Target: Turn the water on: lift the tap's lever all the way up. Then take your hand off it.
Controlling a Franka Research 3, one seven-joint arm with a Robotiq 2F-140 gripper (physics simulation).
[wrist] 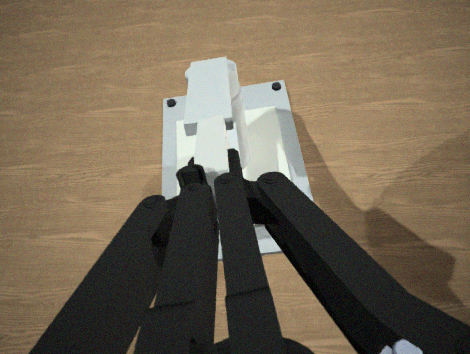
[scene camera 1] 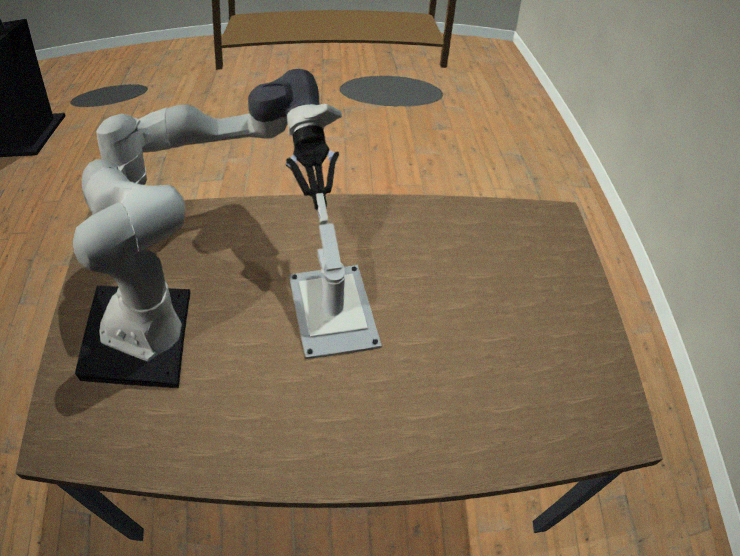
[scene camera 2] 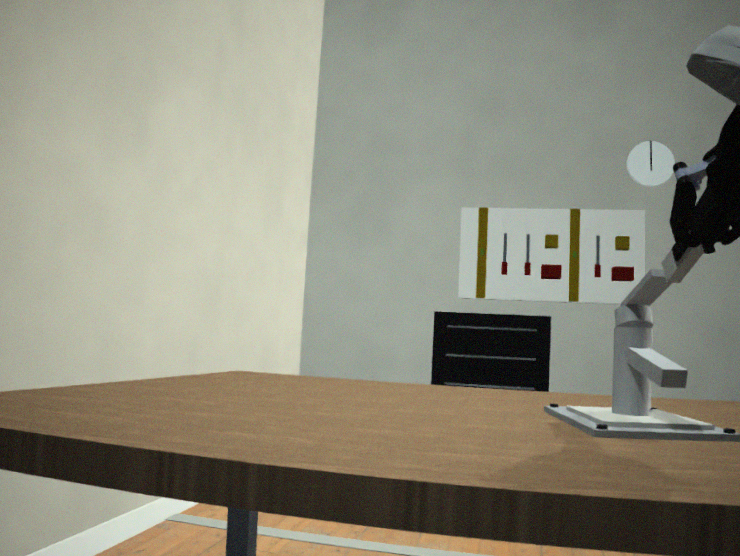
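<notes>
The grey tap [scene camera 1: 332, 297] [scene camera 2: 631, 373] stands upright on its plate [scene camera 1: 340, 347] [wrist: 170, 137]. Its lever [scene camera 1: 329, 243] [scene camera 2: 644, 288] [wrist: 209, 92] slants steeply upward from the top of the body, with a narrower bar [scene camera 2: 686, 264] [wrist: 211, 137] at its outer end. The block-shaped spout [scene camera 2: 661, 365] sticks out below, in scene camera 2's view. My gripper [scene camera 1: 318, 200] [scene camera 2: 689, 243] [wrist: 215, 137] is shut, with nothing held. Its fingertips are at the lever's far end and appear to touch it; the exact contact is partly hidden by the fingers.
The arm's black base [scene camera 1: 132, 373] stands on the left of the wooden table [scene camera 1: 478, 382]. A shelf [scene camera 1: 335, 28] and a dark cabinet [scene camera 1: 22, 89] stand beyond the table. A black drawer unit [scene camera 2: 490, 343] and a tool board [scene camera 2: 520, 286] show in scene camera 2's view.
</notes>
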